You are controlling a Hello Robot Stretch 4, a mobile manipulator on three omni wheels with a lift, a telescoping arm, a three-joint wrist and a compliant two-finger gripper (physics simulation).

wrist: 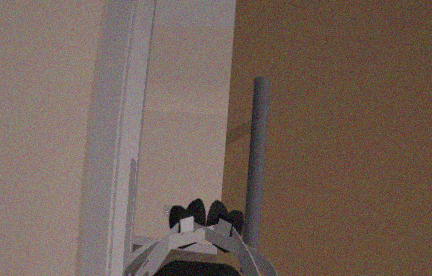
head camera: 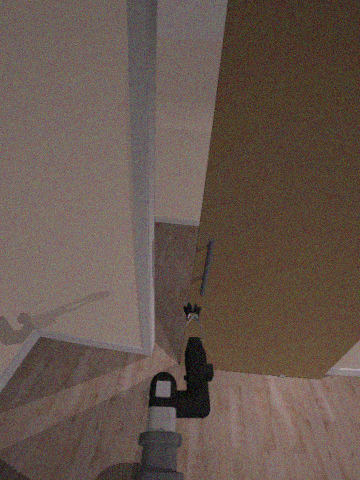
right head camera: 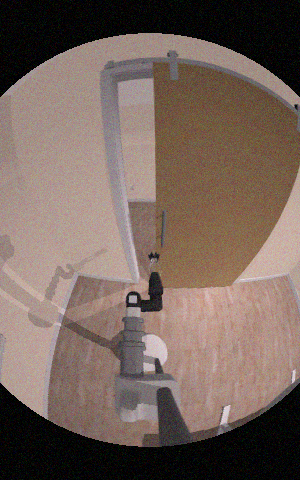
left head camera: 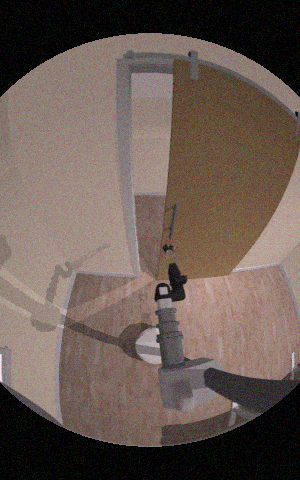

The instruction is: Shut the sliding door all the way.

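Seen in the pictures: gripper, fingertip midpoint: (wrist: 206,215) (head camera: 191,304) (right head camera: 153,252) (left head camera: 166,244); robot's base at its link origin: (right head camera: 146,351) (left head camera: 155,344).
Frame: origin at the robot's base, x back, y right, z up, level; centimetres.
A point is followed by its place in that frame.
The brown sliding door (head camera: 280,175) {z 139.0, x -78.6, y 36.4 cm} (left head camera: 220,165) {z 139.2, x -78.1, y 41.8 cm} (right head camera: 215,165) {z 141.4, x -77.8, y 43.9 cm} (wrist: 350,140) {z 104.7, x -79.0, y 32.8 cm} stands partly open, with a tall gap between its left edge and the pale door frame (head camera: 142,150) {z 142.1, x -87.8, y -13.1 cm} (left head camera: 125,150) {z 142.6, x -87.7, y -13.1 cm} (right head camera: 111,145) {z 151.1, x -87.8, y -13.1 cm} (wrist: 100,140) {z 101.5, x -88.0, y -15.1 cm}. A grey upright bar handle (head camera: 207,267) {z 100.2, x -73.7, y 15.3 cm} (left head camera: 173,220) {z 100.3, x -73.7, y 15.4 cm} (right head camera: 163,229) {z 99.2, x -73.6, y 15.7 cm} (wrist: 257,155) {z 100.8, x -73.6, y 15.4 cm} is mounted near that edge. My gripper (head camera: 192,306) {z 94.7, x -58.5, y 8.6 cm} (left head camera: 168,246) {z 94.7, x -58.5, y 8.6 cm} (right head camera: 154,255) {z 94.7, x -58.5, y 8.6 cm} (wrist: 206,215) {z 94.7, x -58.5, y 8.6 cm} is shut, its fingertips close together with nothing between them. In the wrist view it is left of the bar, its right fingertip close beside it. Whether they touch is unclear.
A beige wall (head camera: 65,175) {z 130.1, x -92.3, y -47.1 cm} (left head camera: 60,165) {z 140.1, x -93.4, y -58.8 cm} (wrist: 45,125) {z 103.8, x -90.7, y -29.7 cm} is left of the frame, with my arm's shadow on it. The door hangs from an overhead rail (left head camera: 240,75) (right head camera: 225,75). A wooden floor (head camera: 265,425) {z -2.7, x -44.6, y 65.0 cm} (left head camera: 235,320) {z -2.8, x -2.5, y 105.2 cm} (right head camera: 215,340) {z -2.8, x -1.8, y 78.4 cm} lies below, and a room shows through the gap.
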